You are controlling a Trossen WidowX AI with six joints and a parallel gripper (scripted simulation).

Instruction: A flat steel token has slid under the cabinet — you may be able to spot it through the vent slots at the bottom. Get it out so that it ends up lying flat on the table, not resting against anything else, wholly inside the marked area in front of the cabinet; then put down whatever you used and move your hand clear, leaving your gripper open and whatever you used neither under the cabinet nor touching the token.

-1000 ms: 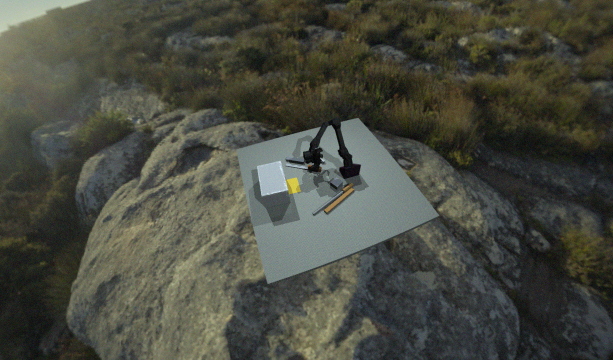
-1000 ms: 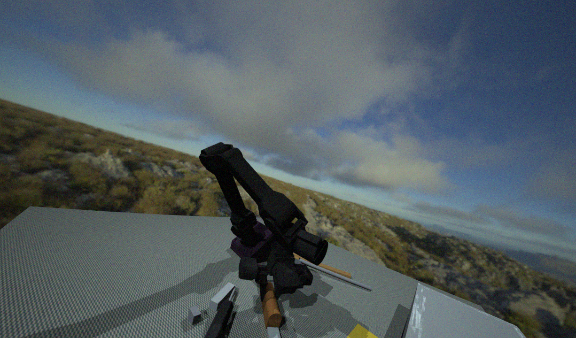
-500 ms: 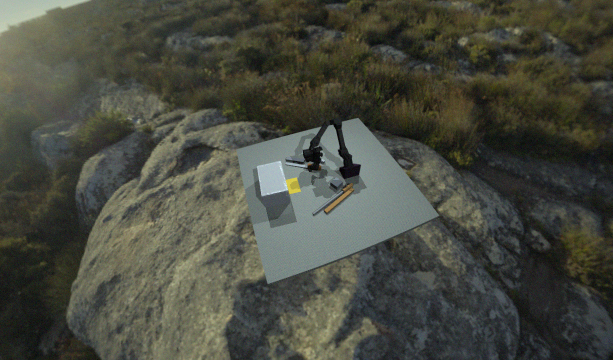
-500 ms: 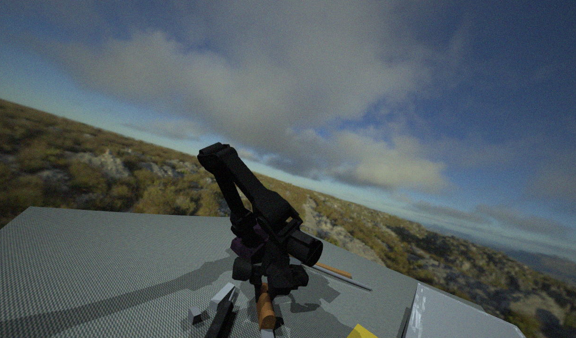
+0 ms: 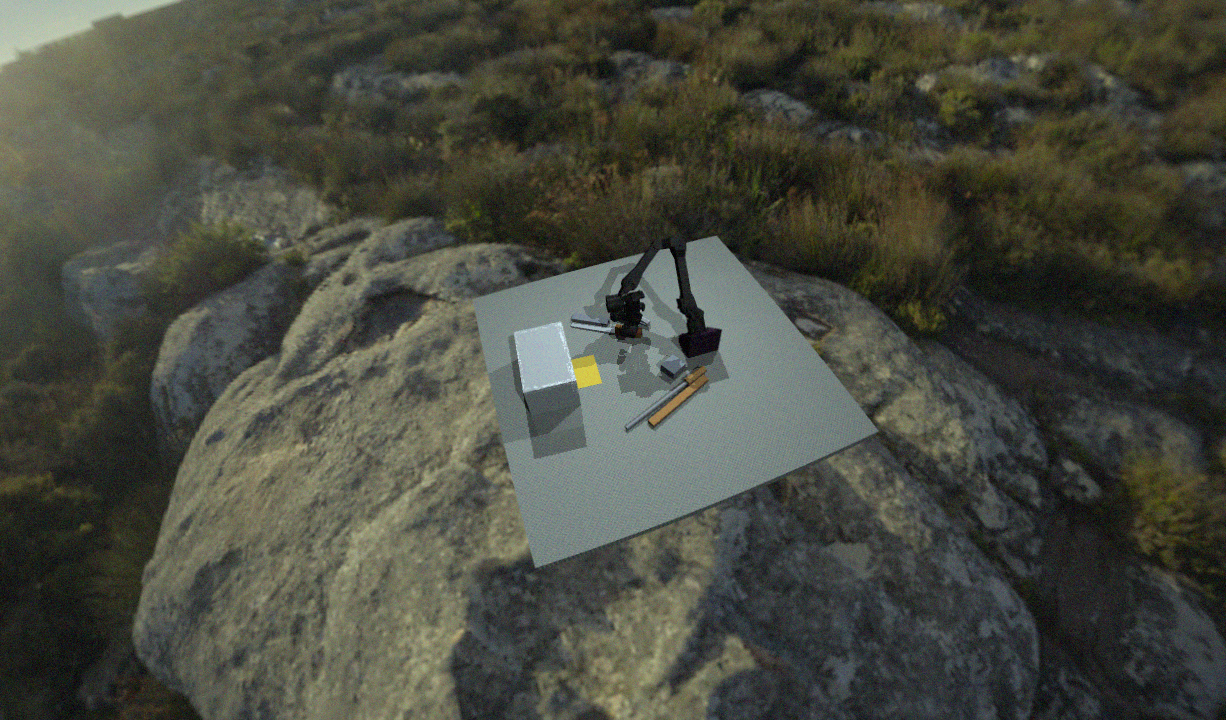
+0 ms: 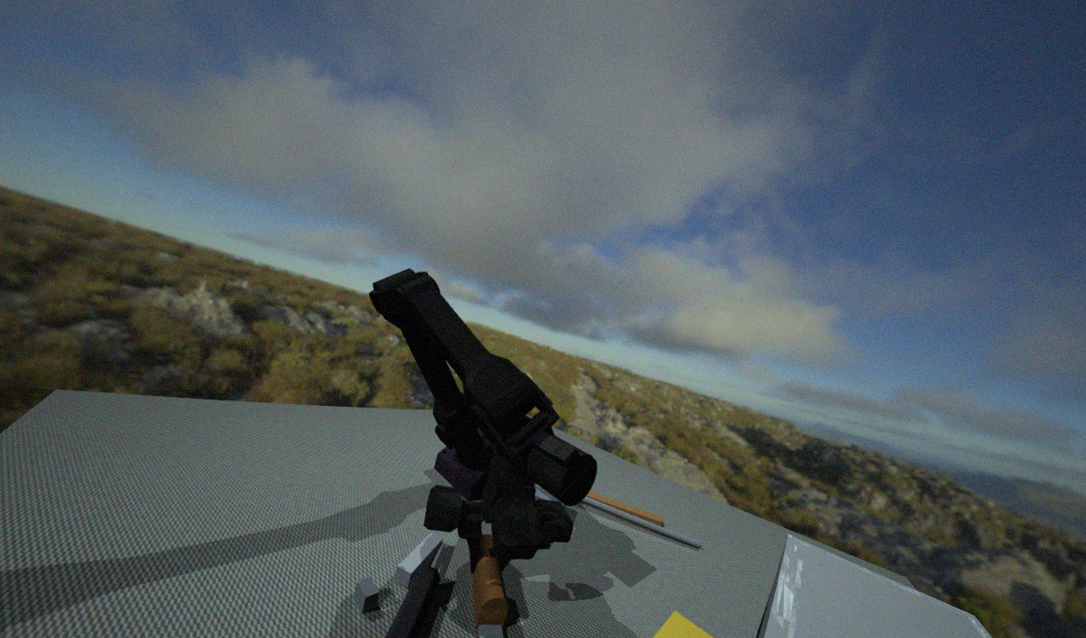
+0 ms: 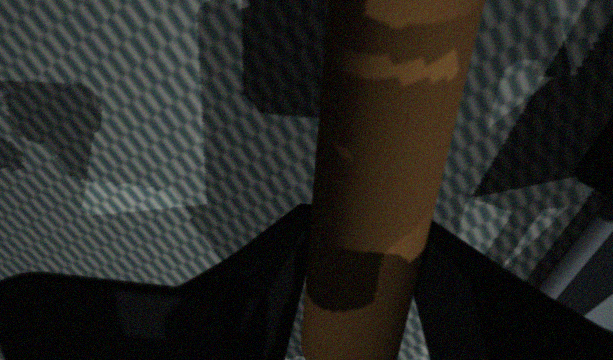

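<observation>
Right now the grey bar is 60 mm to the right of my gripper tip and 60 mm behind it. Also, from my gripper tip: grey block: 240 mm to the left, 60 mm behind, 10 mm above; small grey cube: 140 mm to the right, 40 mm behind; wooden stick: 380 mm to the left, 20 mm behind.
</observation>
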